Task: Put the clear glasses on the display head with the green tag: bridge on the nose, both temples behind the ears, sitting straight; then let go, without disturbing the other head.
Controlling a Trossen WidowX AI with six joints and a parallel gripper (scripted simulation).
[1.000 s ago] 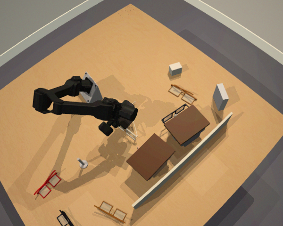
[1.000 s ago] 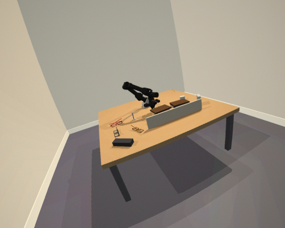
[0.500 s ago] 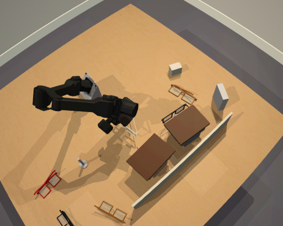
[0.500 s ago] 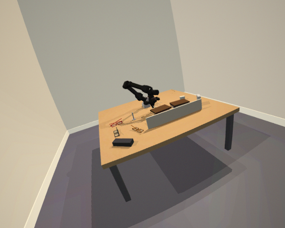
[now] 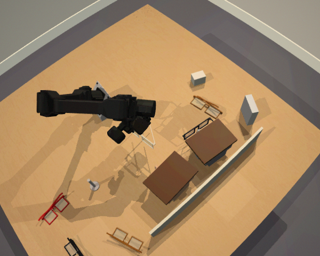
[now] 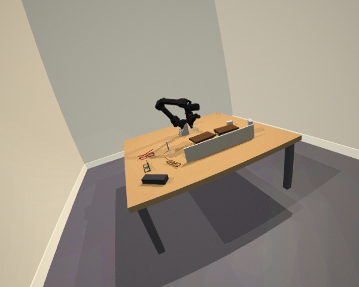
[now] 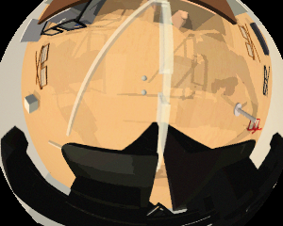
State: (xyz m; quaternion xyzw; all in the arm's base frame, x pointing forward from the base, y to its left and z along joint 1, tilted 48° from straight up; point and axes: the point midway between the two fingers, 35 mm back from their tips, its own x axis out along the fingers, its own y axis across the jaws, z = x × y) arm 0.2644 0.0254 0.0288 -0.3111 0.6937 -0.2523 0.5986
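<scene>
The peg stand is 26 cm to the right of my gripper tip, 9 cm below it and 3 cm ahead of it. Round my gripper tip: white wall (34 cm ahead, 9 cm to the left, 6 cm below); then black box (46 cm to the right, 43 cm ahead, 10 cm below); then display head (21 cm ahead, 6 cm below, 2 cm to the right).
</scene>
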